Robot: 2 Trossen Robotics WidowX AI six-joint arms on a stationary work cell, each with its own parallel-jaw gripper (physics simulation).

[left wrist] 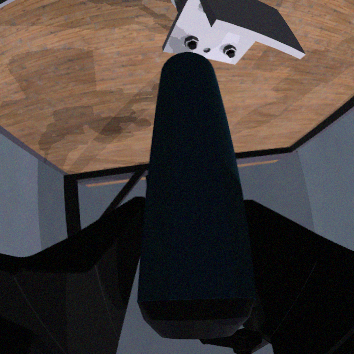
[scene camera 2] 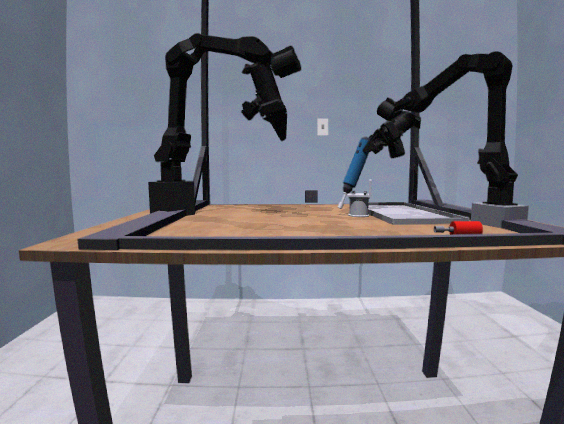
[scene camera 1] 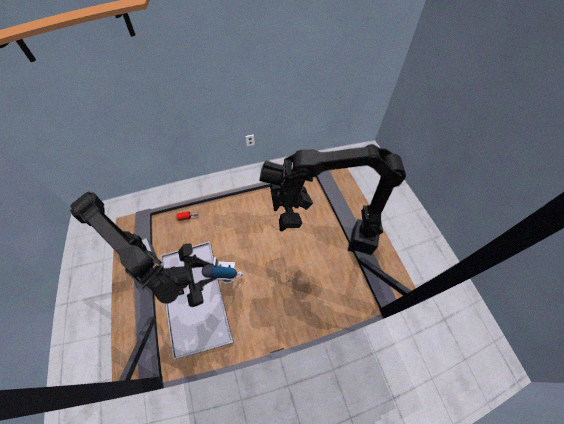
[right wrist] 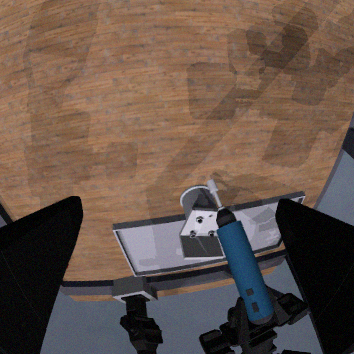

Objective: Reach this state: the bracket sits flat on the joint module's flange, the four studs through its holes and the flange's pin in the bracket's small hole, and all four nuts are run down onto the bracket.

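Frame: origin at the left arm's base, x ahead, y left, z up, level; millimetres.
Seen in the pictures: left gripper, between the fingertips: [left wrist: 193, 208] [scene camera 2: 361, 153] [scene camera 1: 215, 271] [right wrist: 253, 291]; right gripper, between the fingertips: [scene camera 2: 283, 140] [scene camera 1: 278, 220] [right wrist: 181, 208]; left arm's base, origin of its link: [scene camera 2: 499, 204] [right wrist: 135, 298]; right arm's base, origin of its link: [scene camera 2: 171, 181] [scene camera 1: 367, 232].
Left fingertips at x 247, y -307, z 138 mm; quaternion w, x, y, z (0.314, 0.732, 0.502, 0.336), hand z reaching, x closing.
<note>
Offsets run from my left fingertips to a thing's top centre. Level surfaces: height alone.
My left gripper [scene camera 1: 208, 271] [scene camera 2: 370, 144] [left wrist: 193, 208] [right wrist: 253, 291] is shut on the blue nut driver [scene camera 1: 222, 271] [scene camera 2: 355, 165] [left wrist: 195, 175] [right wrist: 242, 265]. The driver is tilted, its socket tip beside the joint module @(dx +29, dy +39, dz -118 mm) [scene camera 2: 359, 206] [right wrist: 189, 199], a little above the table. The white bracket [left wrist: 212, 37] [right wrist: 202, 227] lies on top of the module, its angled part rising on the tray side. Three nuts show on it in the right wrist view; the driver hides the fourth corner. How far down the nuts sit I cannot tell. My right gripper [scene camera 2: 283, 137] [right wrist: 181, 208] is open and empty, high above the table.
A grey tray @(dx -128, dy +38, dz -176 mm) [scene camera 1: 187, 345] [scene camera 2: 415, 218] [right wrist: 150, 250] lies beside the module, under the left arm. A red driver @(dx +6, dy +389, dz -158 mm) [scene camera 1: 183, 216] [scene camera 2: 466, 228] lies on the table near the frame edge. Dark rails border the table @(dz -192 mm) [scene camera 1: 260, 310].
</note>
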